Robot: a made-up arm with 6 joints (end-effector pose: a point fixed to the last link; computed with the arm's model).
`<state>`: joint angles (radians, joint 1 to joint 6).
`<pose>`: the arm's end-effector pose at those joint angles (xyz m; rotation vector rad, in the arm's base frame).
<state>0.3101 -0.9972 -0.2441 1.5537 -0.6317 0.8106</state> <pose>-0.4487 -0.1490 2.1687 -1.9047 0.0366 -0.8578</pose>
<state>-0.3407 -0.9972 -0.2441 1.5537 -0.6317 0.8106</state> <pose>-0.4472 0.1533 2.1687 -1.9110 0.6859 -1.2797</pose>
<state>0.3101 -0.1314 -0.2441 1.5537 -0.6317 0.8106</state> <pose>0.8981 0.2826 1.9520 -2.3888 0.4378 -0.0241</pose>
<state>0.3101 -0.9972 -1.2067 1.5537 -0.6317 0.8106</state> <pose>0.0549 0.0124 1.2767 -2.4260 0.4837 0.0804</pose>
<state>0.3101 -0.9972 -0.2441 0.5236 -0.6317 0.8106</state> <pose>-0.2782 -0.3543 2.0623 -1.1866 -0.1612 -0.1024</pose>
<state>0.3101 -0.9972 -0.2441 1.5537 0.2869 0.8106</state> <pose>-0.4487 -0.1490 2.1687 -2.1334 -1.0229 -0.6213</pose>
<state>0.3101 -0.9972 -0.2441 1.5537 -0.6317 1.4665</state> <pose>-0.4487 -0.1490 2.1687 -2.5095 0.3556 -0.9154</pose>
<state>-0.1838 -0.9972 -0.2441 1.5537 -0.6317 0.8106</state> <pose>-0.4657 0.0815 2.1687 -1.9243 0.5246 -1.1814</pose>
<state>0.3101 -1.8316 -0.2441 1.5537 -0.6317 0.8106</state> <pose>-1.4569 -0.4721 1.2804 -1.2282 -0.3204 -1.4761</pose>
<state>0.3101 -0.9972 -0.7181 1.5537 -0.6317 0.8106</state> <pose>-0.0966 -0.0362 1.7946 -2.2015 0.2536 -0.4243</pose>
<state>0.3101 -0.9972 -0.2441 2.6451 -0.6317 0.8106</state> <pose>-0.4290 0.1318 2.0573 -2.5071 0.3309 -1.7932</pose>
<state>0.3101 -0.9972 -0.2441 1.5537 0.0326 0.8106</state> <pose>-0.4487 -0.1490 2.1687 -2.1018 -0.7225 -0.7031</pose>
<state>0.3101 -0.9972 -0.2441 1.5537 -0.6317 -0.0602</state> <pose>-0.4487 -0.1490 2.1687 -1.0837 -0.2931 -0.7074</pose>
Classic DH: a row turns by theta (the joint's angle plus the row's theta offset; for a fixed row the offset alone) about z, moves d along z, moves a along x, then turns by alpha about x. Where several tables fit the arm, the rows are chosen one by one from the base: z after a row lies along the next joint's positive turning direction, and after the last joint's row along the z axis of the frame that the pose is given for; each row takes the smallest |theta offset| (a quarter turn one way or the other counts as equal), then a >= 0, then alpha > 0; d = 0 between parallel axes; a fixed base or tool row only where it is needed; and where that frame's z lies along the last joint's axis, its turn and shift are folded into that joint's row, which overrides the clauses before.
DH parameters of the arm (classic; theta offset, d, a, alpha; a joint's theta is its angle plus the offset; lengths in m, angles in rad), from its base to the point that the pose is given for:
joint 1: 0 0.5302 0 -1.5708
joint 2: -1.5708 0 1.2646 3.1416
joint 3: 0 0 0 -1.5708
joint 4: 0 -1.0813 0 1.5708
joint 5: 0 0.2916 0 -1.5708
joint 6: 1.5708 0 0 1.5708
tool (fixed): -1.5708 0 0 0

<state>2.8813 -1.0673 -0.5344 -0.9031 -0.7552 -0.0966</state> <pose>0.1044 0.1590 1.4925 0.1749 -1.1636 -2.6053</pose>
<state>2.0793 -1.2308 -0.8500 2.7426 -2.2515 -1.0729</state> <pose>-0.1225 -0.3321 1.4590 0.4629 -0.6385 -0.5367</pose>
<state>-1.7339 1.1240 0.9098 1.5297 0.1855 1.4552</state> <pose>-0.3786 -2.2271 1.1315 -2.0289 2.0165 0.0123</pose>
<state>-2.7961 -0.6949 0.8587 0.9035 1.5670 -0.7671</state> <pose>0.8988 0.5153 2.5866 -2.2894 0.6487 -0.2862</pose>
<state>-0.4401 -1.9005 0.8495 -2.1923 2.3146 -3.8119</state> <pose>-1.8325 1.0506 0.7526 1.2905 -0.9138 -0.7561</pose>
